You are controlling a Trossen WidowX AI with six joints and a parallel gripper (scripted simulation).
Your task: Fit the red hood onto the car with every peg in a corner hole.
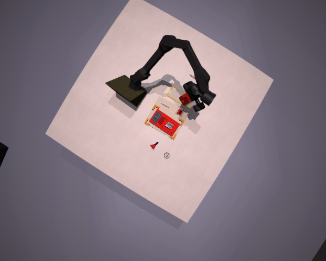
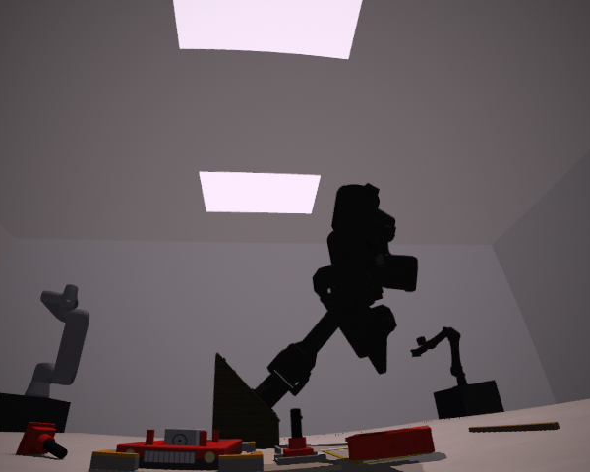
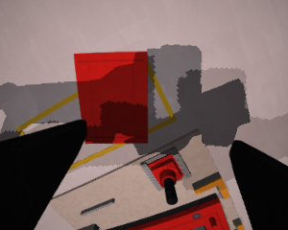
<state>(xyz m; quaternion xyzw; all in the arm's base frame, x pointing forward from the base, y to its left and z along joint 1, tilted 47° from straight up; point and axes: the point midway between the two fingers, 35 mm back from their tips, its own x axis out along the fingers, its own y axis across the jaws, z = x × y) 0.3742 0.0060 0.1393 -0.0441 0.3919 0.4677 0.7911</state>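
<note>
The red hood is 9 cm below my gripper tip, 3 cm behind it and 2 cm to the left of it. The rest, counted from my gripper tip: grey holder: 9 cm to the right, 7 cm below, 3 cm behind; then wooden stick: 18 cm to the left, 10 cm below, 1 cm behind; then grey engine block: 21 cm to the right, 8 cm below, 5 cm behind.
</note>
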